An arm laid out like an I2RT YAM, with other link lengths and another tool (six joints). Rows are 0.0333 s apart.
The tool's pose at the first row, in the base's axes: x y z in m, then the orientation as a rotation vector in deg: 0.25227, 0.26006, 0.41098, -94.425, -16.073, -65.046
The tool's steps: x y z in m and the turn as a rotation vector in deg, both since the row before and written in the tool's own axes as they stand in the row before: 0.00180, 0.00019, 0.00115, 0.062, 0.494, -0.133; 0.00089, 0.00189, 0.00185, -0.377, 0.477, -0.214; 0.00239, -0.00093, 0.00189, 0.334, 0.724, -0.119; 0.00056, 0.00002, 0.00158, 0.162, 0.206, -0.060; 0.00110, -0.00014, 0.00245, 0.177, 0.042, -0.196; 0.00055, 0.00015, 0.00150, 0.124, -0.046, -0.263; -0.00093, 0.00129, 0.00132, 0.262, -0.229, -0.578; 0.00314, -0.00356, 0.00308, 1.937, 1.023, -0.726; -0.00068, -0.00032, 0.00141, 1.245, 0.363, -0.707; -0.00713, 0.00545, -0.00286, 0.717, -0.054, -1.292; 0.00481, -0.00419, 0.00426, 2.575, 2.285, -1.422; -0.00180, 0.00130, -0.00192, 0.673, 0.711, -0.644
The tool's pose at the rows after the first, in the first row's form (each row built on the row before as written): 0.25394, 0.26034, 0.41229, -94.073, -15.902, -65.519; 0.25666, 0.26082, 0.41186, -94.116, -15.577, -66.174; 0.25828, 0.26194, 0.41437, -93.380, -15.395, -66.734; 0.25944, 0.26305, 0.41486, -93.113, -15.402, -66.892; 0.26123, 0.26475, 0.41592, -92.939, -15.636, -67.019; 0.26242, 0.26574, 0.41633, -92.868, -15.954, -67.144; 0.26356, 0.26666, 0.41487, -92.800, -16.729, -67.321; 0.26429, 0.26958, 0.41966, -90.486, -17.733, -68.041; 0.26448, 0.27115, 0.41942, -89.183, -18.760, -68.452; 0.26376, 0.26932, 0.41021, -88.596, -20.242, -69.171; 0.26488, 0.27279, 0.41696, -84.863, -21.312, -71.031; 0.26424, 0.27139, 0.41446, -83.798, -21.724, -71.799
